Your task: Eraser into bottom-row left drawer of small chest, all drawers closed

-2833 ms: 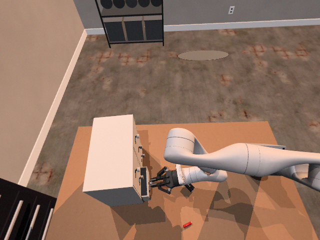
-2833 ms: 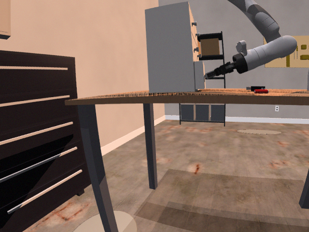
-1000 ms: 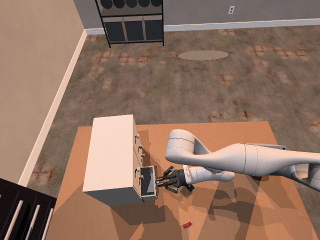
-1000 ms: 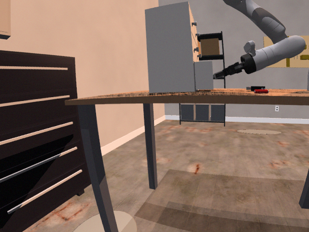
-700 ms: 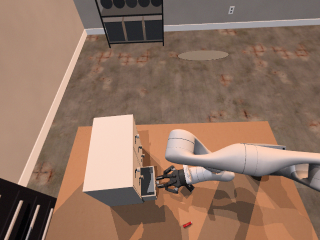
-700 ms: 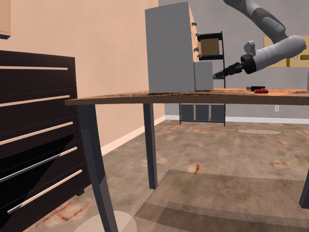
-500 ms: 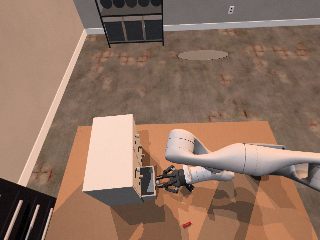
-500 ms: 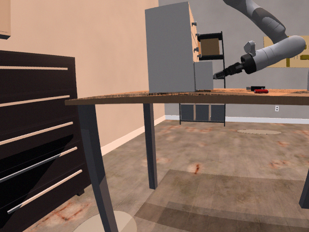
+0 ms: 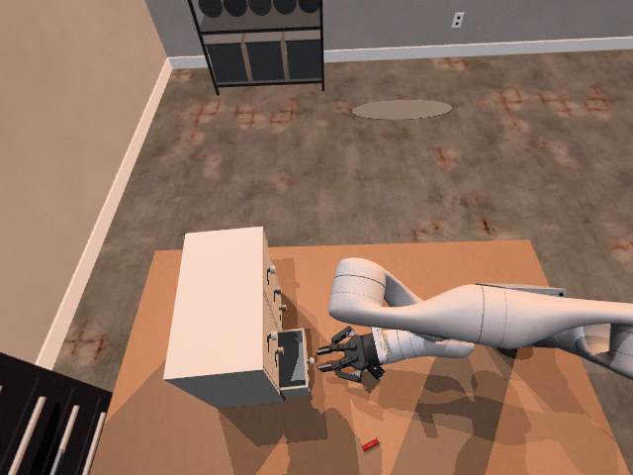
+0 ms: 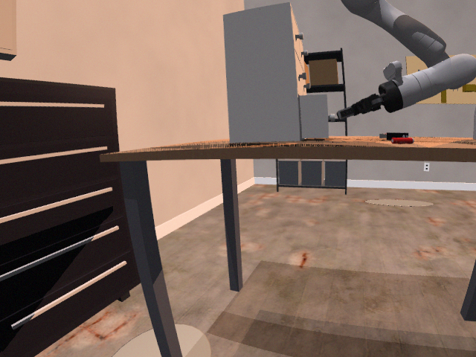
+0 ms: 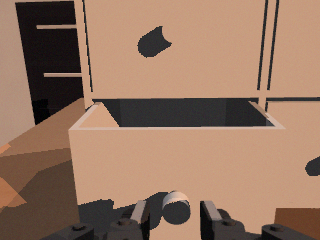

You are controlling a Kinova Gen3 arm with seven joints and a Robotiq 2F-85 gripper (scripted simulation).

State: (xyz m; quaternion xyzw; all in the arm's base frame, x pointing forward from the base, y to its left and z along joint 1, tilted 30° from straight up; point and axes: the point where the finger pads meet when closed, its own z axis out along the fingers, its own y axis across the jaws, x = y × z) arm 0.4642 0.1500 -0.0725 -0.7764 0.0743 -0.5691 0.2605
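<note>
My hand is 180 mm to the left of the eraser, 110 mm past it and 60 mm above it. Round my hand: black object: 140 mm behind, 60 mm below, 10 mm to the left; red cylinder: 170 mm to the left, 120 mm behind, 60 mm below.
</note>
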